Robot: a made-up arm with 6 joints. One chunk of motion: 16 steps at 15 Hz.
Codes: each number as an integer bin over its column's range. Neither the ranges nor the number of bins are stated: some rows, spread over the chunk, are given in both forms.
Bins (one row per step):
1: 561 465 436 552 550 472
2: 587 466 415 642 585 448
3: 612 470 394 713 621 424
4: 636 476 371 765 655 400
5: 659 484 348 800 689 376
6: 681 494 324 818 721 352
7: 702 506 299 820 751 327
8: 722 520 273 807 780 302
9: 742 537 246 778 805 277
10: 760 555 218 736 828 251
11: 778 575 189 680 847 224
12: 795 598 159 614 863 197
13: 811 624 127 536 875 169
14: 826 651 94 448 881 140
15: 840 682 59 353 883 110
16: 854 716 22 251 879 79
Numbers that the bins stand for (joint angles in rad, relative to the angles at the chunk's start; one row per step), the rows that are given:
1: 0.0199 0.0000 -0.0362 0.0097 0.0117 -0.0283
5: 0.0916 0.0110 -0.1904 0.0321 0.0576 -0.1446
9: 0.1522 0.0418 -0.3691 0.0301 0.0959 -0.2645
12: 0.1909 0.0772 -0.5215 0.0153 0.1151 -0.3614
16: 0.2340 0.1457 -0.7615 -0.0174 0.1204 -0.5043
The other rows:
2: 0.0389 0.0006 -0.0730 0.0178 0.0232 -0.0574
3: 0.0572 0.0029 -0.1098 0.0242 0.0351 -0.0864
4: 0.0747 0.0064 -0.1501 0.0289 0.0464 -0.1155
6: 0.1076 0.0168 -0.2324 0.0337 0.0682 -0.1737
7: 0.1230 0.0238 -0.2762 0.0339 0.0781 -0.2039
8: 0.1376 0.0319 -0.3218 0.0327 0.0877 -0.2342
10: 0.1654 0.0522 -0.4181 0.0263 0.1035 -0.2960
11: 0.1785 0.0638 -0.4689 0.0213 0.1098 -0.3287
13: 0.2026 0.0923 -0.5775 0.0083 0.1190 -0.3953
14: 0.2136 0.1080 -0.6353 0.0004 0.1210 -0.4304
15: 0.2238 0.1260 -0.6966 -0.0082 0.1217 -0.4668

